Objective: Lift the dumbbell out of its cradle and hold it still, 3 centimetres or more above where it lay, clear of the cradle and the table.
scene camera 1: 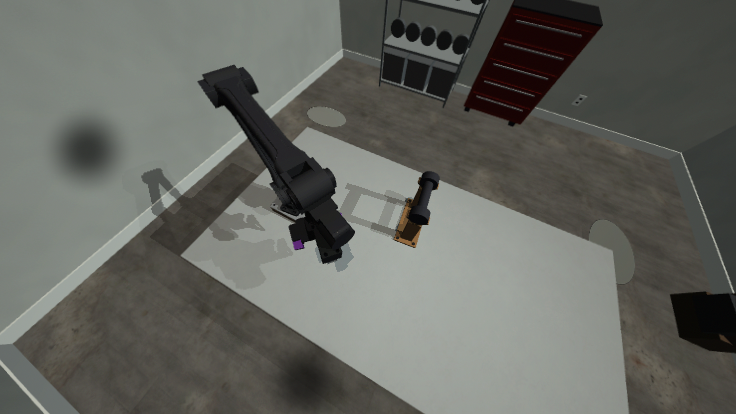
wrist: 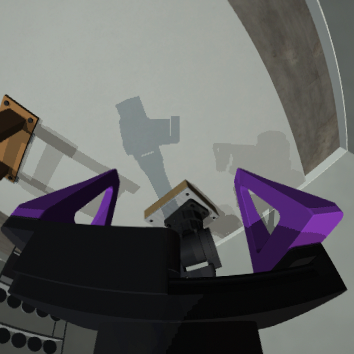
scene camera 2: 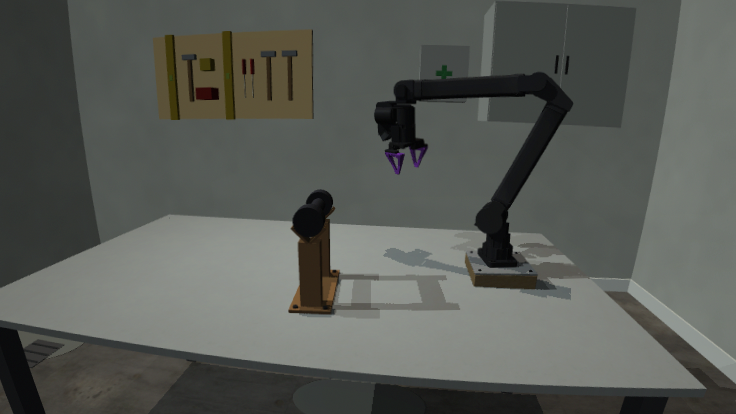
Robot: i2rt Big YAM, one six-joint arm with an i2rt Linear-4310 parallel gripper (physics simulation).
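Places are measured from the arm's base along level axes (x ahead, y left, z up), in millimetres.
Pixels of known places: gripper, fingertip midpoint: (wrist: pixel 176 174) (scene camera 2: pixel 407 170); arm's base, link origin: (wrist: pixel 185 215) (scene camera 2: pixel 496 259).
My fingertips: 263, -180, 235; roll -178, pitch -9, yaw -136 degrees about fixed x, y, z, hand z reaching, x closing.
Ahead of a thing's pixels: the offset from my fingertips to its top centre, as dx, dy, dz. "spot": to the spot under its first point. Level surfaces: height alone.
A black dumbbell {+259, +307, -25} (scene camera 1: pixel 424 197) (scene camera 2: pixel 318 208) lies across the top of a brown wooden cradle {+259, +307, -72} (scene camera 1: pixel 407 234) (scene camera 2: pixel 310 275), one round head beyond each upright. The cradle stands on the table and its base {spot: +238, +265, -271} (wrist: pixel 17 135) shows at the left edge of the wrist view, where the dumbbell does not show. My gripper (scene camera 2: pixel 407 170) (wrist: pixel 176 174) is open and empty, with purple fingers pointing down. It hangs higher than the dumbbell and apart from it, on the side toward the arm's base. In scene camera 1 its fingertips are mostly hidden behind the wrist.
The arm's base block (scene camera 2: pixel 504 279) (wrist: pixel 162 202) stands on the white table {dz -279} (scene camera 1: pixel 463 308) (scene camera 2: pixel 205 329), beyond the gripper from the cradle. Shadows of the cradle and arm fall on the table. A shelf rack (scene camera 1: pixel 422 53), a red drawer cabinet (scene camera 1: pixel 532 61) and a wall tool board (scene camera 2: pixel 298 110) are off the table.
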